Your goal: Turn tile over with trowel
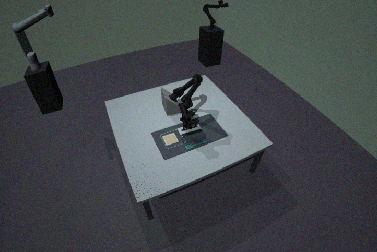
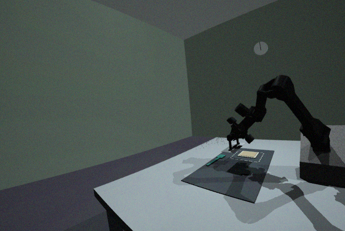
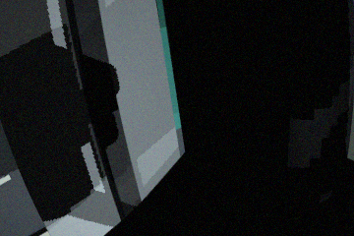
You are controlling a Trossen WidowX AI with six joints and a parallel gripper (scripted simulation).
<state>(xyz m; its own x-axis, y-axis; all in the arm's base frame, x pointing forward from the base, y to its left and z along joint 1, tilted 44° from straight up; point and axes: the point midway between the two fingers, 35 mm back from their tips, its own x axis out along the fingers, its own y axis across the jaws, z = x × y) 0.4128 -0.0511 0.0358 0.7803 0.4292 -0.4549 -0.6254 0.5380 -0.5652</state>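
Right now the teal trowel is 14 cm below my gripper tip, 10 cm ahead of it and 1 cm to the left of it. Also, from my gripper tip: dark mat 17 cm below, 4 cm behind, 3 cm to the left; tile 15 cm to the right, 14 cm below, 5 cm behind.
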